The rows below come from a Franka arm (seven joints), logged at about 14 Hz.
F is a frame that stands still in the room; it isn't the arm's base.
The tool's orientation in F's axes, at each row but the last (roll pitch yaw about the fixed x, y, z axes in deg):
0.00, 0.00, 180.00
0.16, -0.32, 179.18
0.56, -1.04, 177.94
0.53, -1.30, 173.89
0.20, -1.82, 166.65
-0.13, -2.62, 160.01
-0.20, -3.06, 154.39
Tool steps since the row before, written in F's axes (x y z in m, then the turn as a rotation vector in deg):
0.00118, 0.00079, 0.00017, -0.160, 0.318, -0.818
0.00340, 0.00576, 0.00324, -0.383, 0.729, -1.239
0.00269, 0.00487, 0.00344, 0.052, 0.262, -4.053
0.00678, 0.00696, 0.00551, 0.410, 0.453, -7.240
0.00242, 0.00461, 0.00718, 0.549, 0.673, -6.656
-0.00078, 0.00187, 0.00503, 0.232, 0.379, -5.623
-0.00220, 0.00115, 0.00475, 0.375, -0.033, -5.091
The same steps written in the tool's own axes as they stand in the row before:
-0.00118, -0.00079, 0.00017, 0.160, -0.318, -0.818
-0.00330, -0.00580, 0.00327, 0.386, -0.727, -1.239
-0.00245, -0.00493, 0.00353, -0.116, -0.303, -4.049
-0.00587, -0.00759, 0.00572, -0.524, -0.561, -7.225
-0.00106, -0.00502, 0.00723, -0.590, -0.805, -6.638
0.00160, -0.00150, 0.00496, -0.345, -0.423, -5.614
0.00273, -0.00010, 0.00461, -0.624, -0.115, -5.065

